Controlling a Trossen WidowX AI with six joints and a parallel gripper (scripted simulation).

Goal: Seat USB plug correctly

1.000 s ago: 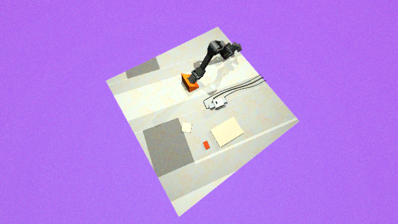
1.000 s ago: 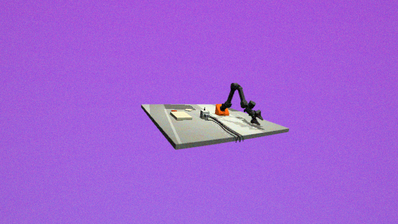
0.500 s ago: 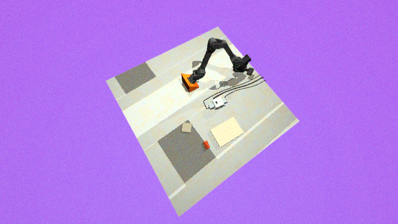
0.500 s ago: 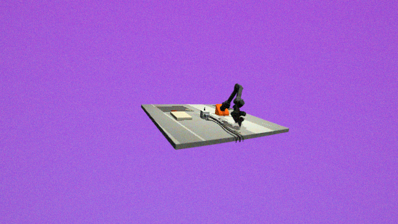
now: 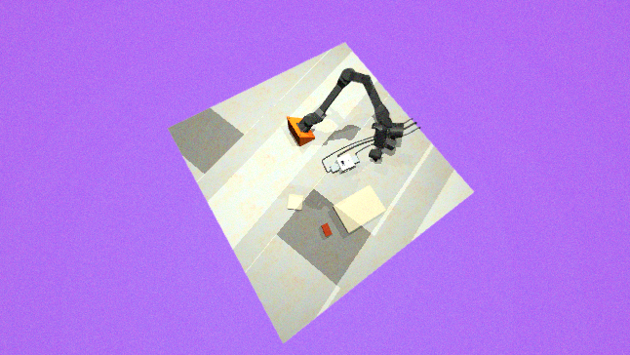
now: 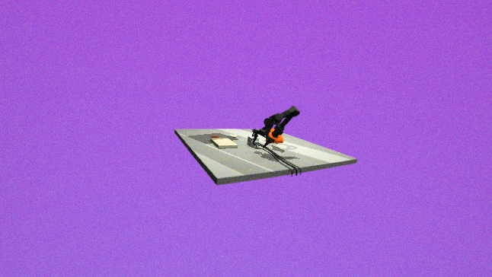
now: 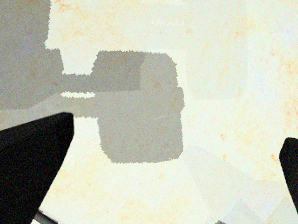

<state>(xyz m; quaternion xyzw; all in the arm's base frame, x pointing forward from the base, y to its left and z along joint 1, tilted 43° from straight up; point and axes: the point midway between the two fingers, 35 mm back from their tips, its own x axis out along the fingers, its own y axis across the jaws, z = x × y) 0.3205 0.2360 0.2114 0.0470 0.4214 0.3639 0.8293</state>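
The black USB plug lies 22 cm to the right of my gripper tip, 5 cm behind it and 4 cm above it. Round my gripper tip: small red block: 45 cm to the right, 23 cm ahead, 5 cm below; grey socket: 21 cm to the right, 5 cm behind, 1 cm above; flat tan board: 24 cm to the right, 21 cm ahead, 4 cm below.
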